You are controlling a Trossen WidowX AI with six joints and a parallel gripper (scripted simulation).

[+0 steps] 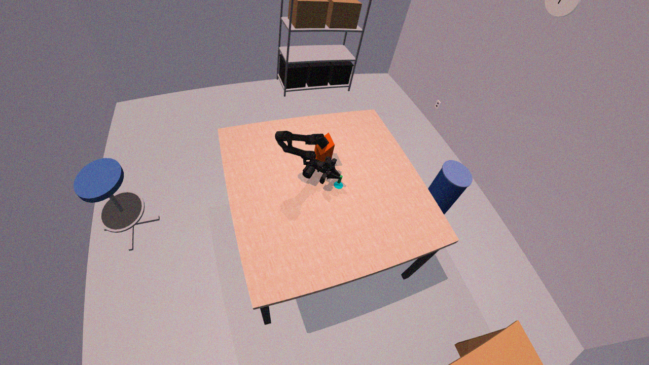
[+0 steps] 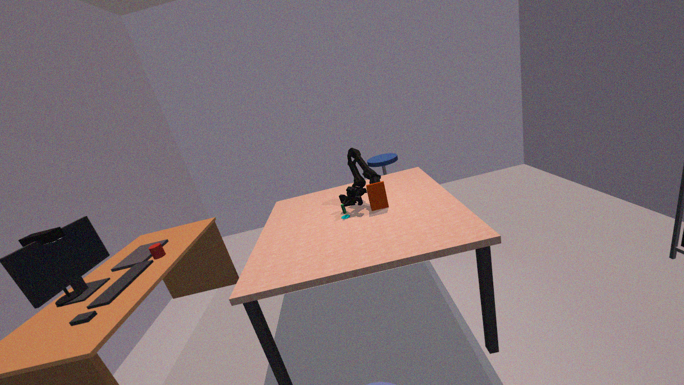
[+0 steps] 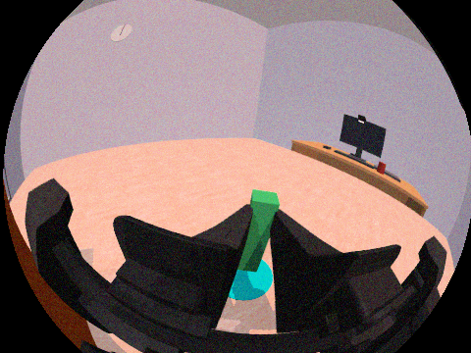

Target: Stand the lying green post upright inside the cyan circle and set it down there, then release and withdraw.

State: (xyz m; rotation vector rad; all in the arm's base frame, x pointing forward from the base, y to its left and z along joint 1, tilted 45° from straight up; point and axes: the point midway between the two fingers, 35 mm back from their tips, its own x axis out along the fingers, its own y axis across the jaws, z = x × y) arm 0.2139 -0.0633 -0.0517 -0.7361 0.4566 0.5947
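Now: the cyan circle 8 cm below my gripper tip. Also, from my gripper tip: green post: 2 cm below.
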